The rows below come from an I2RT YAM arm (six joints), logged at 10 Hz.
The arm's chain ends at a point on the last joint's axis. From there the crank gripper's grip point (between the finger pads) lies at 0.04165 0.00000 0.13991 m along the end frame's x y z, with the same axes.
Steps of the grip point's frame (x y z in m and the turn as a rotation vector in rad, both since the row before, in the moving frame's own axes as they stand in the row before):
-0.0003 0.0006 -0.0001 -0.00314 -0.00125 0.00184
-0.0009 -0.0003 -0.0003 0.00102 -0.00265 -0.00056
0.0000 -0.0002 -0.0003 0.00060 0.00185 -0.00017
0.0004 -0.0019 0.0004 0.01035 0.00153 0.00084
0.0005 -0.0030 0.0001 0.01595 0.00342 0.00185
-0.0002 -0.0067 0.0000 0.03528 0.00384 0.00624
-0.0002 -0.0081 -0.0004 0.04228 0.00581 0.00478
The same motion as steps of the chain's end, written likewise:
-0.0001 0.0001 -0.0002 -0.00314 -0.00125 0.00184
-0.0005 -0.0001 -0.0004 0.00102 -0.00265 -0.00056
-0.0003 -0.0001 -0.0002 0.00060 0.00185 -0.00017
0.0002 -0.0005 0.0005 0.01035 0.00153 0.00084
0.0000 -0.0008 0.0003 0.01595 0.00342 0.00185
-0.0008 -0.0020 0.0002 0.03528 0.00384 0.00624
-0.0010 -0.0024 0.0000 0.04228 0.00581 0.00478

